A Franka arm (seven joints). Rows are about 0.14 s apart.
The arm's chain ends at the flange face. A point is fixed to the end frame.
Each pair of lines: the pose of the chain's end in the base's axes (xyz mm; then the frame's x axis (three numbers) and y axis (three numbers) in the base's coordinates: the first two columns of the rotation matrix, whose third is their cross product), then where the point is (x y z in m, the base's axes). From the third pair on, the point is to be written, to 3 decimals.
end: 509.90 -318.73 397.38 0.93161 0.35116 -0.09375 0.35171 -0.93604 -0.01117
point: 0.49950 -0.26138 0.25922
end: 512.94 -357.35 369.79 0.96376 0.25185 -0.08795 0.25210 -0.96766 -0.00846
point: 0.50946 -0.29938 0.23154
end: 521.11 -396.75 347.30 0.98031 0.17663 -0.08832 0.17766 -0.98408 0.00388
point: 0.522 -0.340 0.208
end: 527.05 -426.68 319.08 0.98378 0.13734 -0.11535 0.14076 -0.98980 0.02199
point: 0.527 -0.373 0.179
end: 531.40 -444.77 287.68 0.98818 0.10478 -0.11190 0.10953 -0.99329 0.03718
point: 0.534 -0.394 0.147
